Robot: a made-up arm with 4 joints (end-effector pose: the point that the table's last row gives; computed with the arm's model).
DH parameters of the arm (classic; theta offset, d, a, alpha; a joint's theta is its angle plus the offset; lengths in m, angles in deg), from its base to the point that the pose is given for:
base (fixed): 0 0.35 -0.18 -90
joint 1: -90 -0.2 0 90
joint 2: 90 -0.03 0.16 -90
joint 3: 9.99 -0.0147 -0.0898 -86
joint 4: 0 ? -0.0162 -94
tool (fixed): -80.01 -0.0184 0 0
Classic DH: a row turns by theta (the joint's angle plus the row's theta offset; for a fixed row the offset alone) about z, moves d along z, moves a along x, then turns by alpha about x.
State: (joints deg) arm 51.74 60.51 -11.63 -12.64
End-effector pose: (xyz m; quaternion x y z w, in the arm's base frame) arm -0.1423 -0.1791 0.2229 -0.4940 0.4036 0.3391 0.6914
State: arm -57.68 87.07 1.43 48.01
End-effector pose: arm -0.0775 -0.2130 0.4039 -0.3088 -0.5237 -0.1437 0.7809
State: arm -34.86 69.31 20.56 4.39
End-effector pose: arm -0.1203 -0.2018 0.3590 -0.4627 -0.3568 -0.2934 0.7566
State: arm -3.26 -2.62 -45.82 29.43
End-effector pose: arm -0.0217 -0.0640 0.3497 0.2571 0.0230 0.3689 0.8929
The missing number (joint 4, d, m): 0.09
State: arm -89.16 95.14 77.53 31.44
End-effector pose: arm -0.1159 -0.2216 0.2890 -0.1156 -0.8644 -0.4882 0.0326
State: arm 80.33 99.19 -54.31 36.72
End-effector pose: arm -0.3035 -0.2408 0.1686 -0.2212 0.7913 0.4451 0.3561
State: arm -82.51 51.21 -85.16 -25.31
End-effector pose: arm 0.0109 -0.0641 0.4880 -0.7877 -0.2303 0.1822 0.5416
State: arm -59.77 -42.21 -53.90 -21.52
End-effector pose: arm -0.1740 -0.0928 0.5461 -0.0752 -0.6229 0.4258 0.6520
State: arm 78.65 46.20 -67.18 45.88
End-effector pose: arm -0.2936 -0.0818 0.1719 0.2612 0.8030 0.2860 0.4529
